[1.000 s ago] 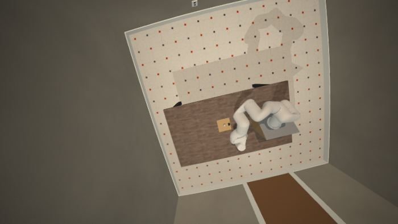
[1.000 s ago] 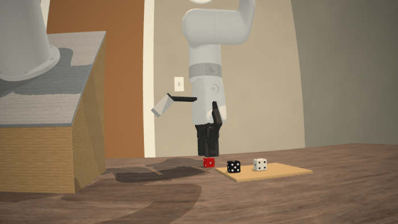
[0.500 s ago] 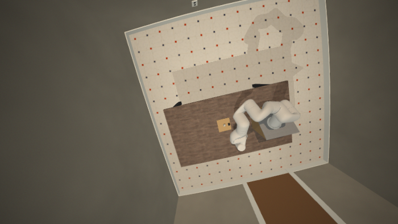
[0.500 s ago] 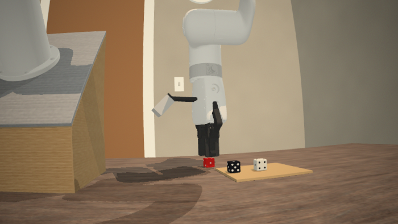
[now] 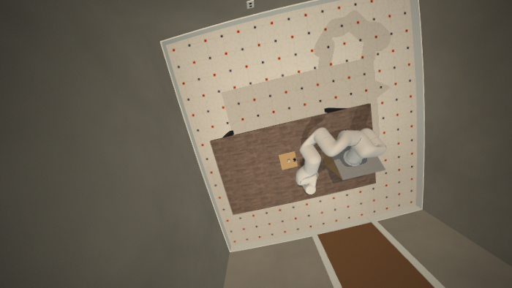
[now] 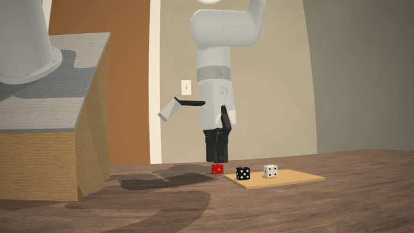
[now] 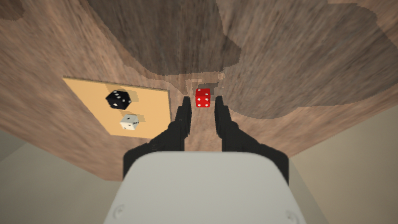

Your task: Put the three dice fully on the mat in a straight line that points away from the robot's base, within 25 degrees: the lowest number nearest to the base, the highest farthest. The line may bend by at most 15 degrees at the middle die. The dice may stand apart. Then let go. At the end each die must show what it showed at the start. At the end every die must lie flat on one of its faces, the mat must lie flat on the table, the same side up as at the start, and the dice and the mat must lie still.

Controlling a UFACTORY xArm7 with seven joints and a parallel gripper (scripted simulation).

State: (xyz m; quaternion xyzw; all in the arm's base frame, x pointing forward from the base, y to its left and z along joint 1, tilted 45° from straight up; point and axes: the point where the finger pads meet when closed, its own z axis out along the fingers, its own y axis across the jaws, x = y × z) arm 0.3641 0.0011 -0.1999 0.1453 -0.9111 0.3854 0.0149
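The red die lies 30 mm below my hand. The rest, counted from my hand: tan mat: 110 mm to the right, 80 mm ahead, 40 mm below.
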